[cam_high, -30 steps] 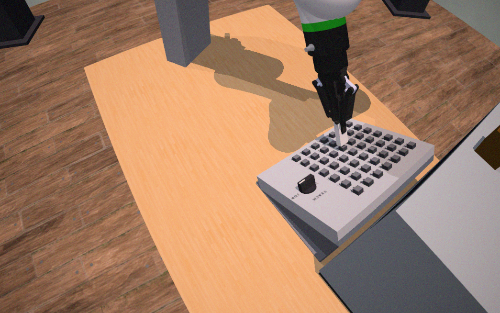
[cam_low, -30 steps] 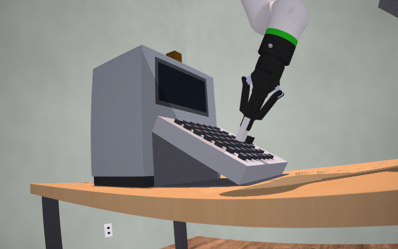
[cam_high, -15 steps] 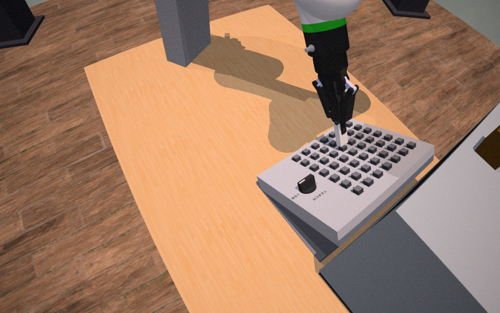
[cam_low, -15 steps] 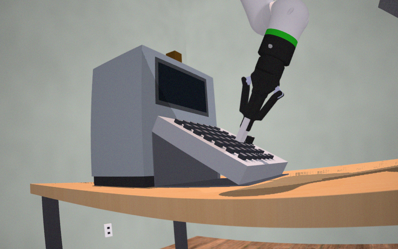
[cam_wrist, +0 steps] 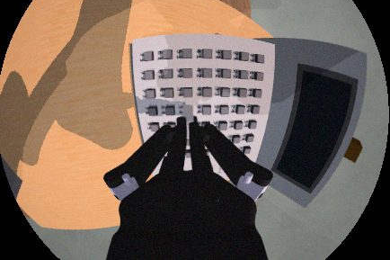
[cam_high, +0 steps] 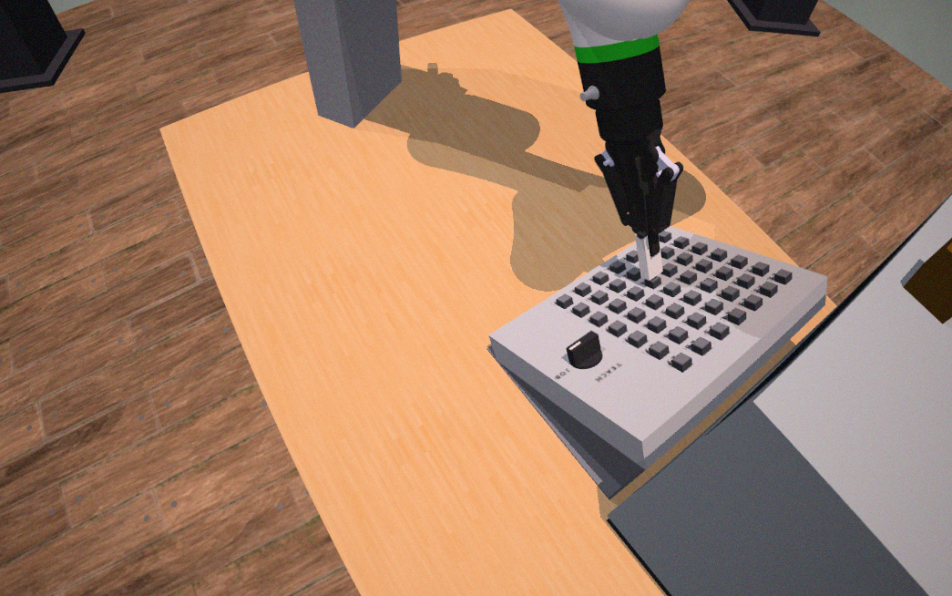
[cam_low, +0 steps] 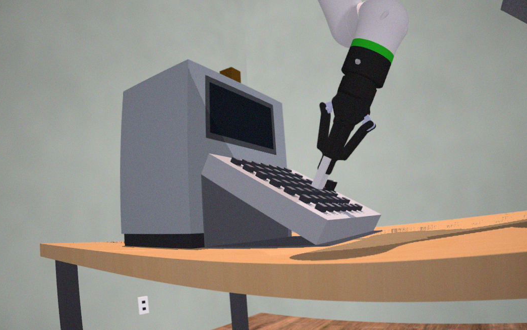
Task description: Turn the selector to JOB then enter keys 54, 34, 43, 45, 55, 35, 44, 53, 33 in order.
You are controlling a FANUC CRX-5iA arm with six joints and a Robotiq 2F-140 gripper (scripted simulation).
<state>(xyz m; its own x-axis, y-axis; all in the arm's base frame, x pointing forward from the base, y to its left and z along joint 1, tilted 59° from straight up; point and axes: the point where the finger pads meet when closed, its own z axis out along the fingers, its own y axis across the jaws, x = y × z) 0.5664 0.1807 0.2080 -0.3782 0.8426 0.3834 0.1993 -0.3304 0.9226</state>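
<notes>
Right now my hand is 30 mm short of the key, 60 mm to the right of it and 20 mm above it. The rest, counted from my hand: black selector knob (130 mm ahead, 120 mm to the right, 10 mm below); then grey keypad panel (90 mm ahead, 60 mm below).
</notes>
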